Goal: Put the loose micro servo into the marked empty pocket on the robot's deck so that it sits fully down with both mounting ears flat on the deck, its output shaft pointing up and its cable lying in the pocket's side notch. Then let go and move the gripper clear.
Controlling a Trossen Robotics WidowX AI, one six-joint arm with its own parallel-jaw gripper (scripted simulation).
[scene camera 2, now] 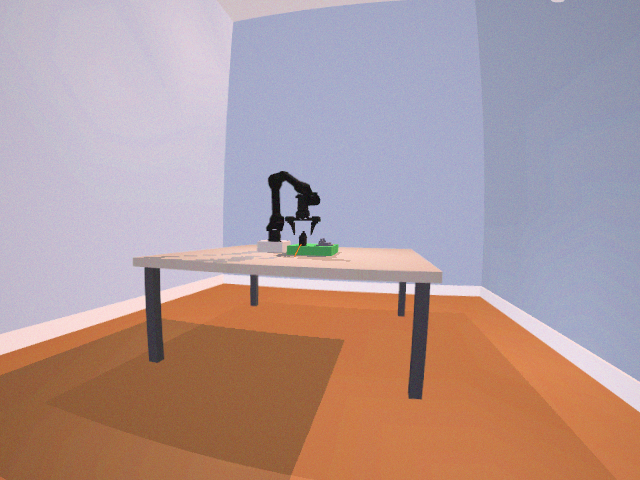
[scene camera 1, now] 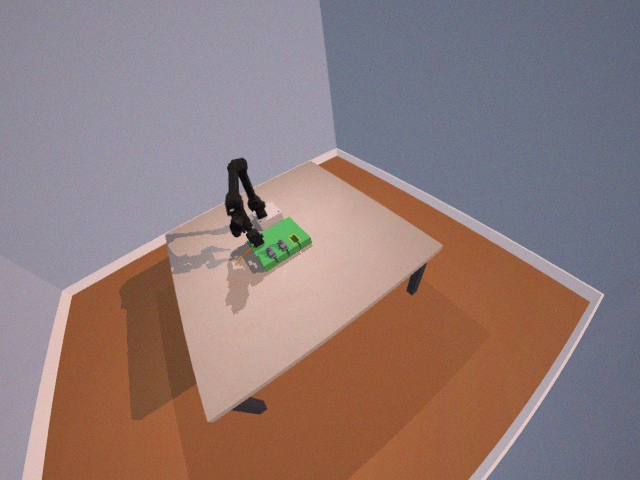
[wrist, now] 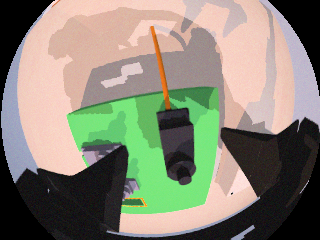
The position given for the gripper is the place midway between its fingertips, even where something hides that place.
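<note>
There's a micro servo (wrist: 177, 135) here, along with a green deck (scene camera 1: 282, 230), and you can see that deck in the wrist view (wrist: 133, 119) too. As for the gripper (wrist: 176, 142), it's open and holding nothing.
</note>
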